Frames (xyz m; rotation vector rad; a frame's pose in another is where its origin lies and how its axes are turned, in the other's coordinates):
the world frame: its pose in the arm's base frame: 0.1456 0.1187 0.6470 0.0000 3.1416 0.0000
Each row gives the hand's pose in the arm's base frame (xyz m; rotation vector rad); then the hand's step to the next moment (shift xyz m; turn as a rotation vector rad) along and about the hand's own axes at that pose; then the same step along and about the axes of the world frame.
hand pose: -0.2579 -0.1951 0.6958 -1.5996 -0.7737 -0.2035
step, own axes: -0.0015 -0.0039 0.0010 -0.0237 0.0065 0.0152
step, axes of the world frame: 0.0037 0.0003 -0.0022 0.0187 0.0057 0.0213
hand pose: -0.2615 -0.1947 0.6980 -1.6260 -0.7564 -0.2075
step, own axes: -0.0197 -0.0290 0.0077 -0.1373 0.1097 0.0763
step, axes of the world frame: 0.0340 0.0007 -0.0115 0.0634 0.0211 0.1795
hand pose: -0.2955 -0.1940 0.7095 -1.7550 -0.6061 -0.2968
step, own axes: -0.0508 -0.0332 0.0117 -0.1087 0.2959 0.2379
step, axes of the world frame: 0.0616 0.0045 0.0012 -0.0429 0.1510 0.3624
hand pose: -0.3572 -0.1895 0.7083 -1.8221 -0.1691 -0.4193
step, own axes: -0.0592 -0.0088 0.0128 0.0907 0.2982 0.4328
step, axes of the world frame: 0.0551 0.0206 0.0169 -0.2663 0.3160 0.3372
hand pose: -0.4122 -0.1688 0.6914 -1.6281 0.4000 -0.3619
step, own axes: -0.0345 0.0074 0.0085 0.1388 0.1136 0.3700
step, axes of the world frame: 0.0270 0.0228 0.0081 -0.2882 0.2533 0.1477
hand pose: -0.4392 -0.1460 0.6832 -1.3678 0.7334 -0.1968
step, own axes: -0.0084 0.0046 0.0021 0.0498 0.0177 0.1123
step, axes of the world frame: 0.0065 0.0072 0.0012 -0.0981 0.0690 0.0319
